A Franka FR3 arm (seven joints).
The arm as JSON. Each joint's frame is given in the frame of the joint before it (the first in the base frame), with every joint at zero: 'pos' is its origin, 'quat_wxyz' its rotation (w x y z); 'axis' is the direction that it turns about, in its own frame. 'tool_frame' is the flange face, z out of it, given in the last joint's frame.
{
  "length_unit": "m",
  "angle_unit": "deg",
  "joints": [
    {
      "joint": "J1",
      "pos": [
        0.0,
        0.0,
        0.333
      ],
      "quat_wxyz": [
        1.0,
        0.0,
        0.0,
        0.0
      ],
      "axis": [
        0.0,
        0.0,
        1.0
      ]
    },
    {
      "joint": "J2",
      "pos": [
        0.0,
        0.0,
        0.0
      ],
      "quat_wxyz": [
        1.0,
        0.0,
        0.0,
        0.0
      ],
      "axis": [
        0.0,
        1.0,
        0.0
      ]
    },
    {
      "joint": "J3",
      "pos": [
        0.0,
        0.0,
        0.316
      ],
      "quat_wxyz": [
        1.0,
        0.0,
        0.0,
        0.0
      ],
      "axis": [
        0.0,
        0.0,
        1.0
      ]
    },
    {
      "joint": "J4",
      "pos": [
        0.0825,
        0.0,
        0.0
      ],
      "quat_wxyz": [
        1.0,
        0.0,
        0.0,
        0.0
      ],
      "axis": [
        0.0,
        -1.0,
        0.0
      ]
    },
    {
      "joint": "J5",
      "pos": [
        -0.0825,
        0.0,
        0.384
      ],
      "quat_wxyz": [
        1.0,
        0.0,
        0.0,
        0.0
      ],
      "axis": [
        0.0,
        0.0,
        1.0
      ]
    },
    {
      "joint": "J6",
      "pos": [
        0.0,
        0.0,
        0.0
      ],
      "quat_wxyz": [
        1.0,
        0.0,
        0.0,
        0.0
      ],
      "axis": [
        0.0,
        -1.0,
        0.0
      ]
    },
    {
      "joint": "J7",
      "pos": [
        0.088,
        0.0,
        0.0
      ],
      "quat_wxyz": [
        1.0,
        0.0,
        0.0,
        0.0
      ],
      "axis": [
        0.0,
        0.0,
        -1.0
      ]
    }
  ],
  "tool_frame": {
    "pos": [
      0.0,
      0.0,
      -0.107
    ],
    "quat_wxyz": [
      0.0,
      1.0,
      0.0,
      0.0
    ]
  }
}
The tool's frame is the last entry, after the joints.
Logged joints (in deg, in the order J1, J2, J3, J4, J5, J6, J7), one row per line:
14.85 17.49 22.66 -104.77 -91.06 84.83 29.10
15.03 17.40 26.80 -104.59 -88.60 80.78 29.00
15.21 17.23 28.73 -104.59 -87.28 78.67 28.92
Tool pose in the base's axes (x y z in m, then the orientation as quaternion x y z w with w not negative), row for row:
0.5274 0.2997 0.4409 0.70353 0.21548 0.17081 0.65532
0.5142 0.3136 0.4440 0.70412 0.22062 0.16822 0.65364
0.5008 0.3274 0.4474 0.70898 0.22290 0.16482 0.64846
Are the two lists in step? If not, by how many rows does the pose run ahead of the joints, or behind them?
The pose runs 2 rows ahead of the joints: the pose in row i belongs to the joints in row i + 2.
